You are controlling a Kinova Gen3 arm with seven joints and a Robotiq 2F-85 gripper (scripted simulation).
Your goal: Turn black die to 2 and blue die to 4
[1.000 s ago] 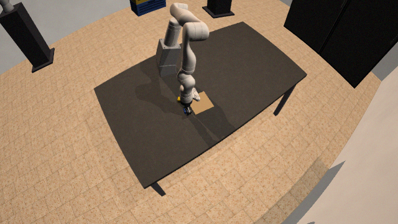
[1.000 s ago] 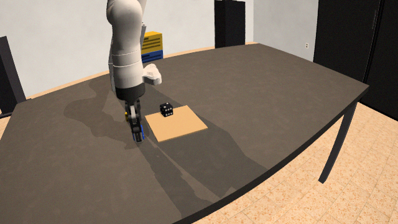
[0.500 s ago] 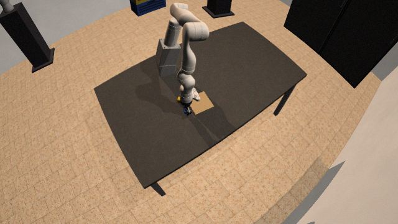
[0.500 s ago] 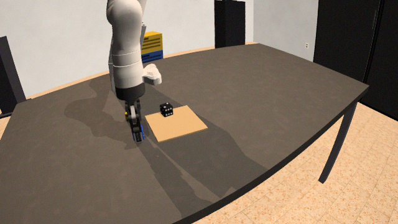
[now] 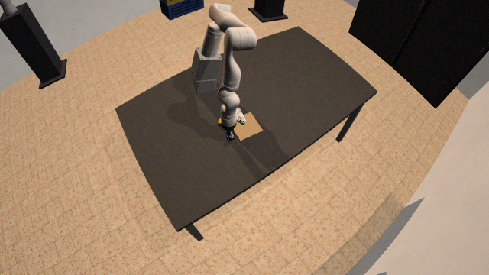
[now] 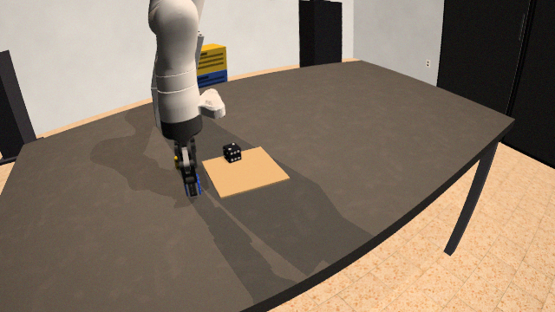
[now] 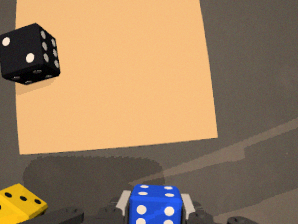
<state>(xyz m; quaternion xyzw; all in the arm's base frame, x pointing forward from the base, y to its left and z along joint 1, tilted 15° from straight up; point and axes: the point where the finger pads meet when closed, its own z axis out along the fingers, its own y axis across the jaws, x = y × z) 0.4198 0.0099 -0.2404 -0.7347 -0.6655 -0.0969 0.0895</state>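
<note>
Right now the blue die is right at my hand. The rest, counted from my hand: yellow die (10 cm behind); then tan mat (11 cm to the left, 3 cm behind, 2 cm below); then black die (10 cm to the left, 8 cm behind).
</note>
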